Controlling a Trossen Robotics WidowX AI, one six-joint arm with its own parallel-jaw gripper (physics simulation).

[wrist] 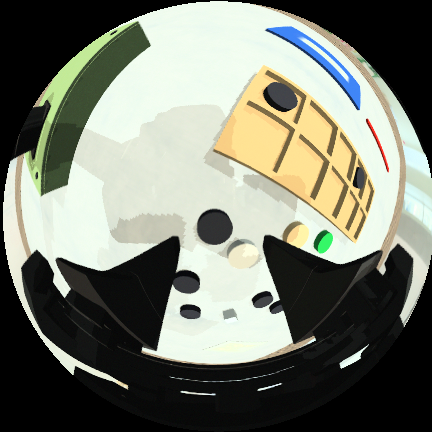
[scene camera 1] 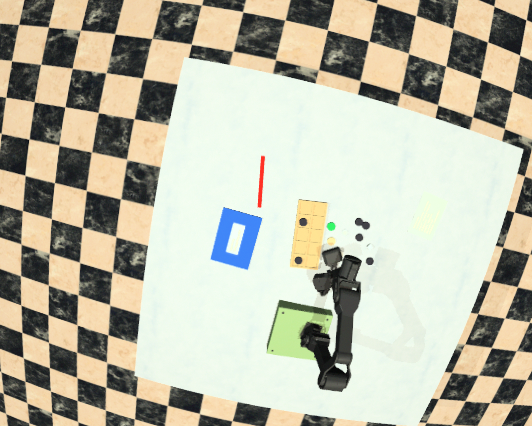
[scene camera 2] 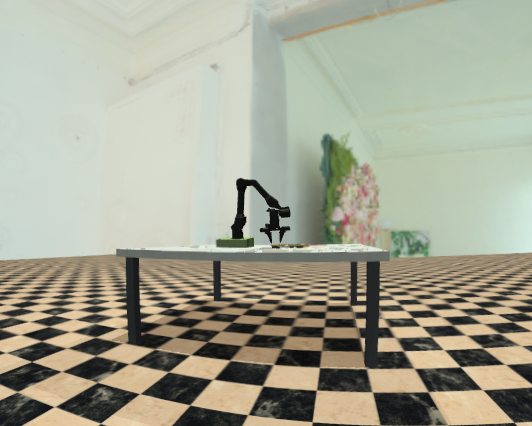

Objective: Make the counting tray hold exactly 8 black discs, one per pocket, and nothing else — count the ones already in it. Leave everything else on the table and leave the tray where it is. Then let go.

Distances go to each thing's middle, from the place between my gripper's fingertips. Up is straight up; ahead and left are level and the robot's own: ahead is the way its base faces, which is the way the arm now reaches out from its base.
Scene:
Now: hand 6 cm short of the tan counting tray (scene camera 1: 307, 241), 12 cm to the right of it and 2 cm above it.

